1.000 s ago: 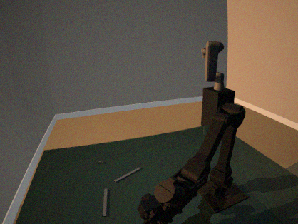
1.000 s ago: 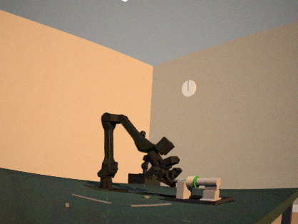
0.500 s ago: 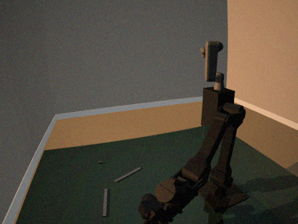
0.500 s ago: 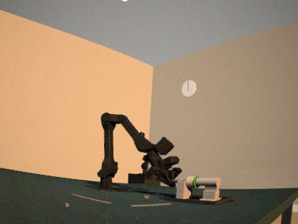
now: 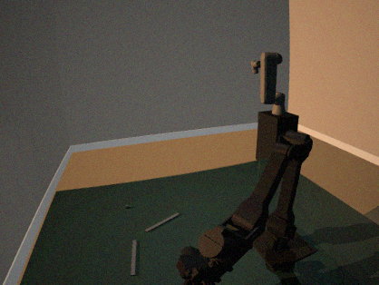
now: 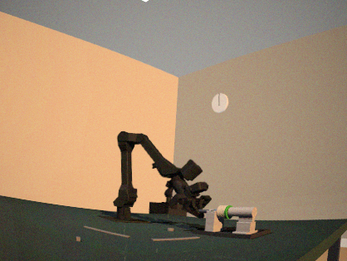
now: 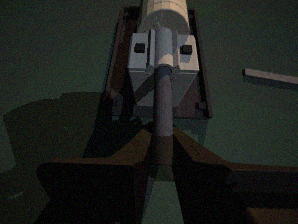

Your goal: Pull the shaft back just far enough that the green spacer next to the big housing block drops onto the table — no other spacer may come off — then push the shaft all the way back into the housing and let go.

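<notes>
My gripper tip is 6 cm short of the shaft and 2 cm below it. Also, from my gripper tip: tan spacer 10 cm ahead, 2 cm above; green spacer 12 cm ahead, 2 cm above, 1 cm to the right.
</notes>
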